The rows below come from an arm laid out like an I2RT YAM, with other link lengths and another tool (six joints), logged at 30 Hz.
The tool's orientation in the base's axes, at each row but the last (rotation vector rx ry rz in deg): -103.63, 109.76, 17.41; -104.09, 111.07, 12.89; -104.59, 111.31, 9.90; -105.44, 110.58, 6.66; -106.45, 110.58, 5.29; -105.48, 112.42, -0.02; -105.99, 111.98, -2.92
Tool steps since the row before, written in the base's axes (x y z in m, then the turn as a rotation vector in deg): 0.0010, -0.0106, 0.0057, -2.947, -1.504, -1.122; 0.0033, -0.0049, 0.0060, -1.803, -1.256, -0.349; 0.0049, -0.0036, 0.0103, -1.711, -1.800, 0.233; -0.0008, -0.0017, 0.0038, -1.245, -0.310, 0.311; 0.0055, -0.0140, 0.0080, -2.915, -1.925, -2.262; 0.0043, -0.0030, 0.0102, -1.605, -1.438, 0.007; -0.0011, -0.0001, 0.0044, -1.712, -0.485, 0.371
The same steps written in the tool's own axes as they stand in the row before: 0.0065, -0.0030, -0.0097, 1.880, 2.927, -0.322; 0.0017, -0.0049, -0.0066, 1.303, 1.688, -0.636; -0.0010, -0.0074, -0.0093, 1.557, 1.411, -1.344; 0.0001, -0.0004, -0.0042, 0.156, 1.089, -0.730; 0.0102, -0.0086, -0.0106, 2.575, 3.226, 0.535; -0.0004, -0.0075, -0.0087, 1.378, 1.361, -0.945; -0.0012, -0.0004, -0.0044, 0.361, 1.440, -1.049
